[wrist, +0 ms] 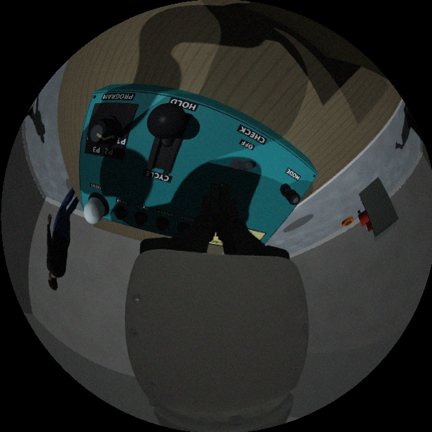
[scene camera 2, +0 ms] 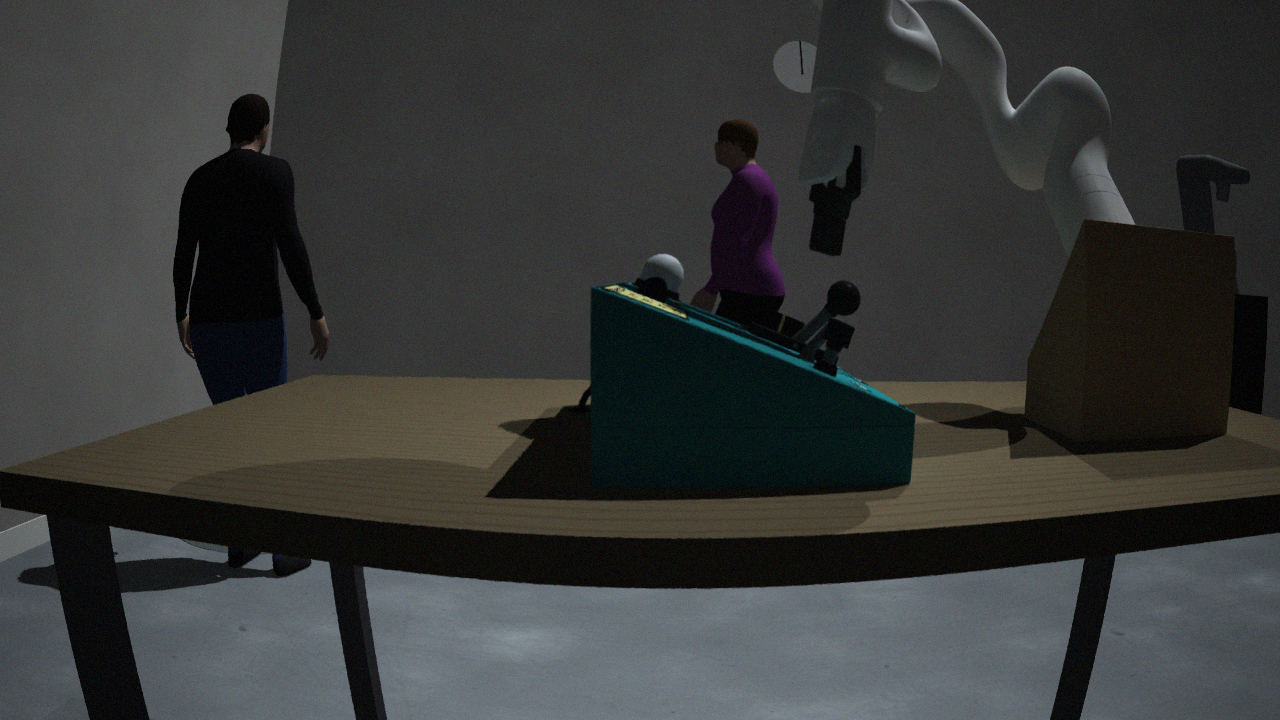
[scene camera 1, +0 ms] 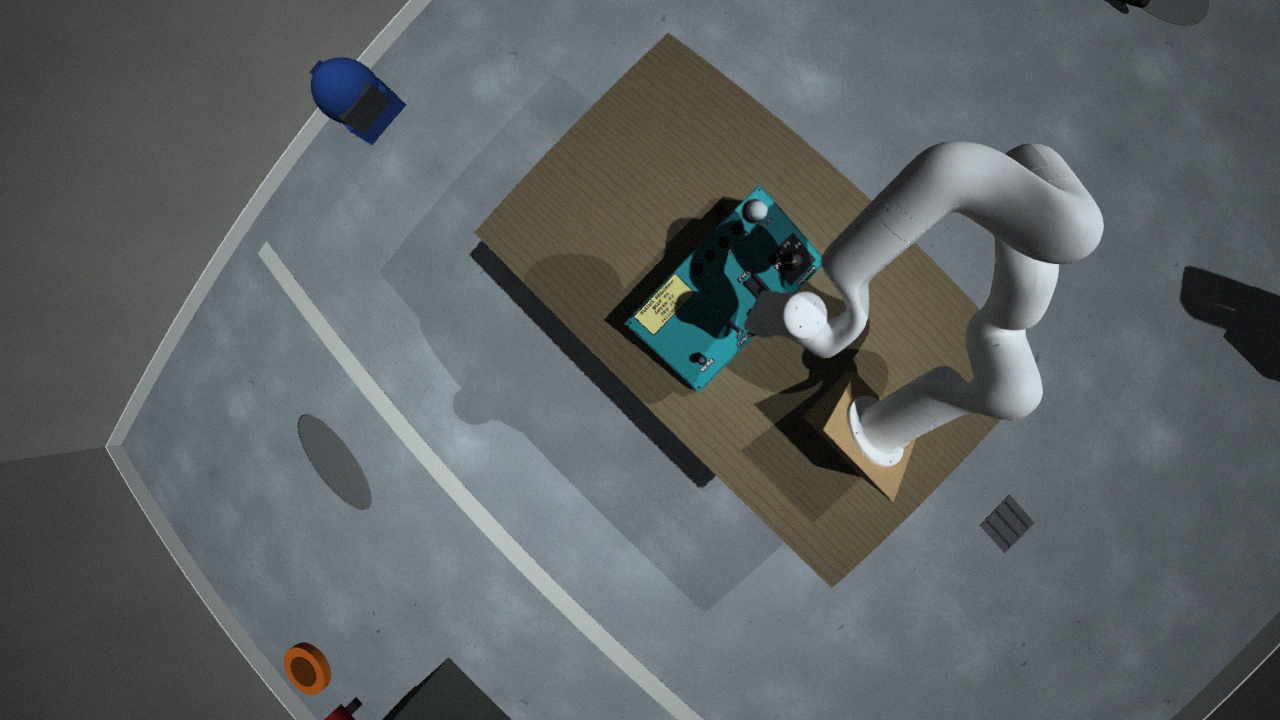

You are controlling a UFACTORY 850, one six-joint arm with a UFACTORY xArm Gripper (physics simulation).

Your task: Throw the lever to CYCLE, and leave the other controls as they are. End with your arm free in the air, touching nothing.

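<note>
The teal console [scene camera 1: 666, 344] [scene camera 2: 716, 402] [wrist: 220, 122] has a slotted lever with a black ball knob [scene camera 2: 843, 297] [wrist: 166, 120]. The knob stands at the HOLD end, leaning to the console's low front side; CYCLE is at the slot's other end. In scene camera 1 the knob is hidden by the arm. My gripper [scene camera 2: 826, 248] [wrist: 217, 195] is shut and empty. It hangs in the air above the console, higher than the knob and apart from it. The CHECK toggle [wrist: 243, 164] is beside OFF. The MODE switch [scene camera 1: 699, 359] [wrist: 290, 194] and PROGRAM knob [scene camera 1: 793, 260] [wrist: 102, 131] flank these controls.
A white dome [scene camera 1: 755, 210] [scene camera 2: 663, 272] [wrist: 96, 210] rises at the console's high back corner, near a row of dark lamps. A yellow label [scene camera 1: 660, 304] lies at the other end. The arm's wooden pedestal [scene camera 1: 897, 472] [scene camera 2: 1132, 340] stands on the table [scene camera 1: 644, 116] [scene camera 2: 358, 420].
</note>
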